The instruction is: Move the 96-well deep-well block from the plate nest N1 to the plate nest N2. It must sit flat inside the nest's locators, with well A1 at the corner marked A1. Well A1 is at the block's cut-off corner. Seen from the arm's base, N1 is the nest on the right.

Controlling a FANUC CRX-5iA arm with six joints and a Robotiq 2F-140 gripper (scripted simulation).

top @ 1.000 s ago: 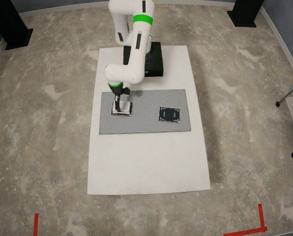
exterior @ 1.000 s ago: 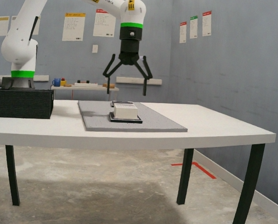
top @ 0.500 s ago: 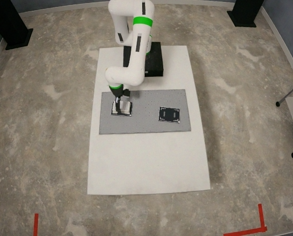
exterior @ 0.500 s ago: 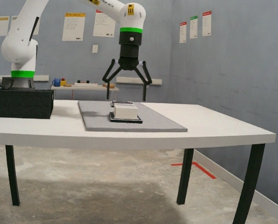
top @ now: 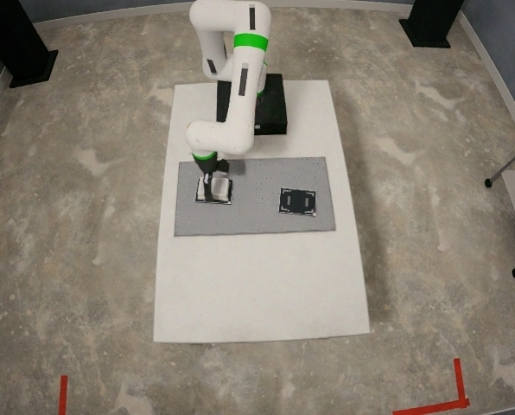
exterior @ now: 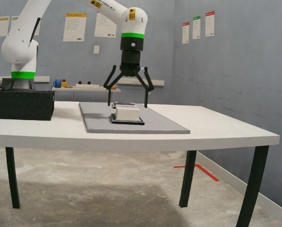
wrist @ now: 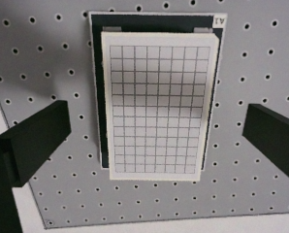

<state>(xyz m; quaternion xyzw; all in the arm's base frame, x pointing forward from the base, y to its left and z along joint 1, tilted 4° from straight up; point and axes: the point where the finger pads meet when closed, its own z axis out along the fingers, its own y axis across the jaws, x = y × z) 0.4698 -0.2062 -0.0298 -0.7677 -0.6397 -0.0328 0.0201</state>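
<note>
Right now the deep-well block is 30 mm below my hand. Round my hand: plate nest N2: 360 mm to the left, 90 mm ahead, 60 mm below; then plate nest: 60 mm below; then A1 label: 420 mm to the left, 160 mm ahead, 50 mm below.
</note>
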